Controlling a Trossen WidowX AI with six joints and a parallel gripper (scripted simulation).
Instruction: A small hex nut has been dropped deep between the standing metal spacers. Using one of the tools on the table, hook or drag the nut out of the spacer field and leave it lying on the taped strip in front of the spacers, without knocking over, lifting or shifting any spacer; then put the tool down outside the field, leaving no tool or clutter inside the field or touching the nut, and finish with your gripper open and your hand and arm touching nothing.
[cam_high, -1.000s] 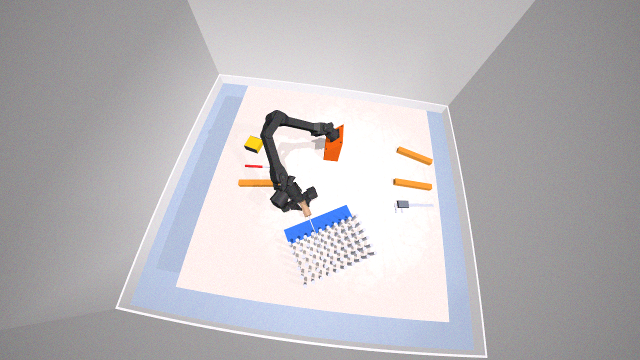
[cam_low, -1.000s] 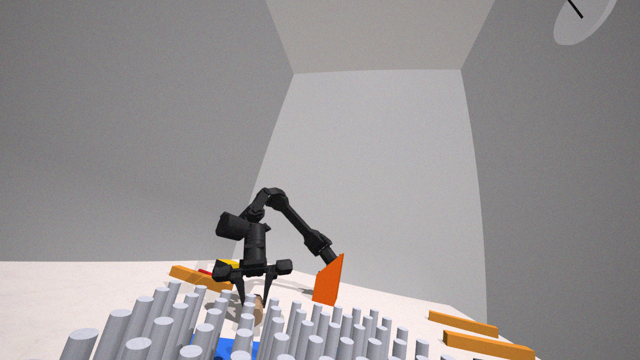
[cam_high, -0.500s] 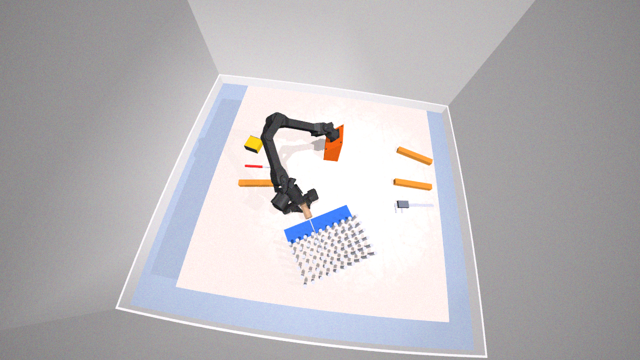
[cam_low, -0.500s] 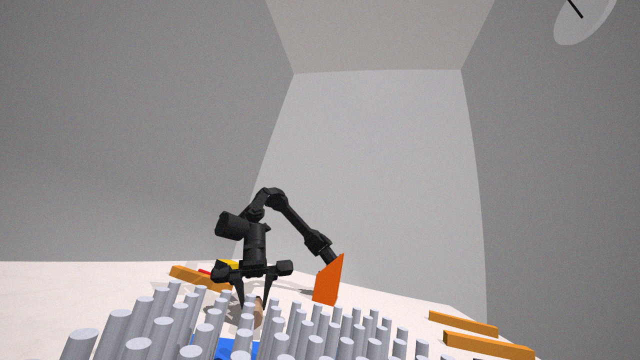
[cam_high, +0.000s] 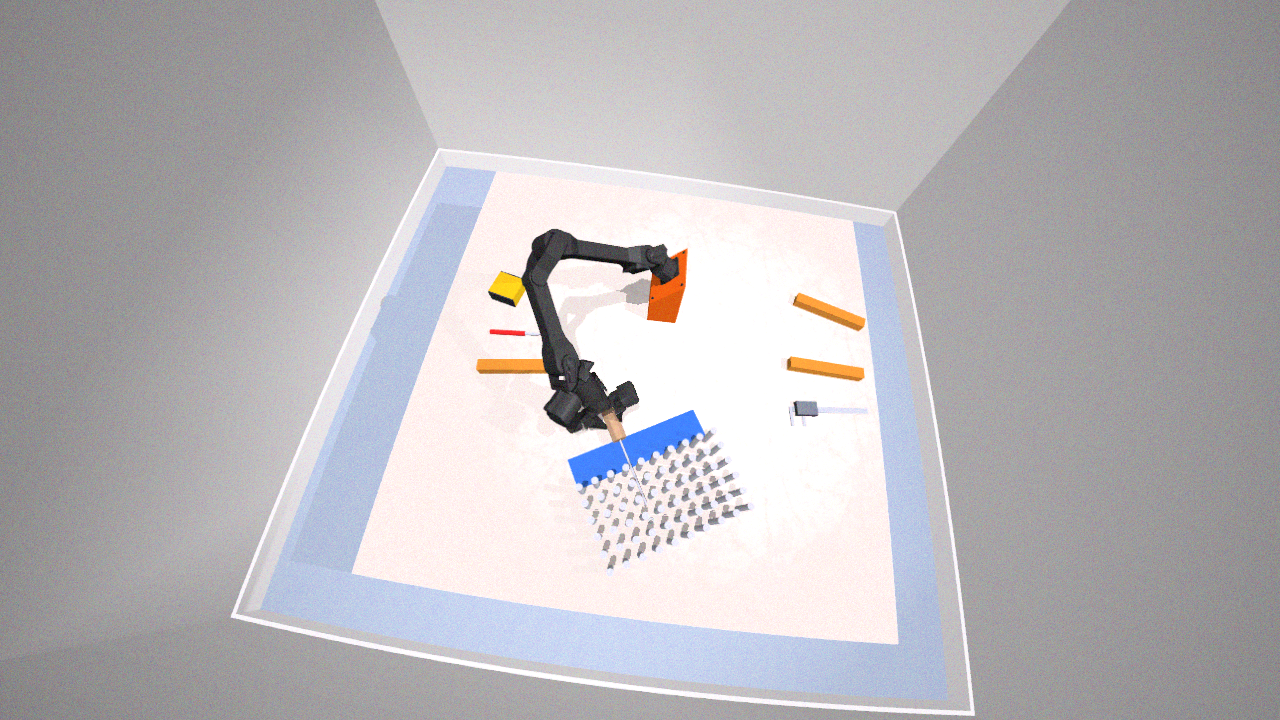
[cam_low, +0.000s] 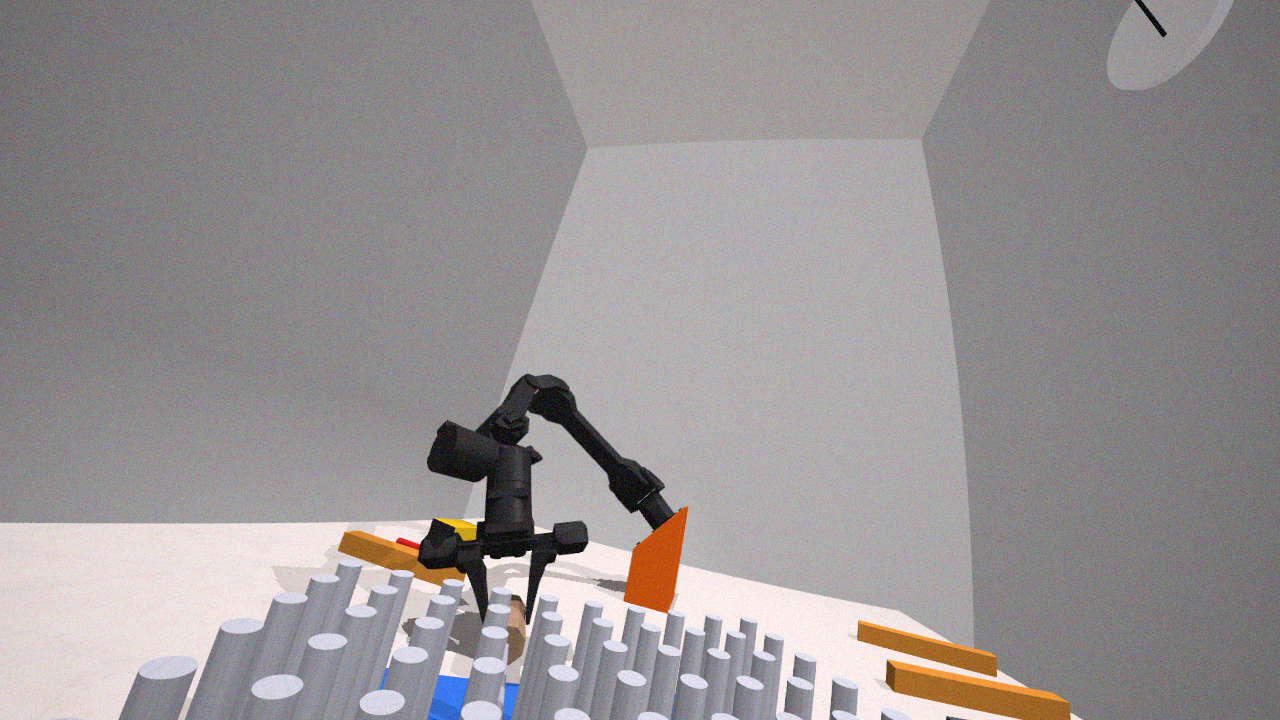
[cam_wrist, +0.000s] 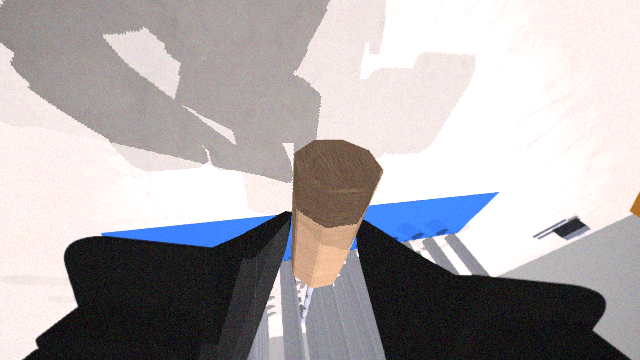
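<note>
Right now the blue taped strip is 5 cm ahead of my gripper tip, 6 cm to the left of it and 4 cm below it. The rest, counted from my gripper tip: hook tool 10 cm ahead, 4 cm to the left; red-handled tool 27 cm behind, 27 cm to the right, 3 cm below; yellow block 41 cm behind, 33 cm to the right, 2 cm below.
</note>
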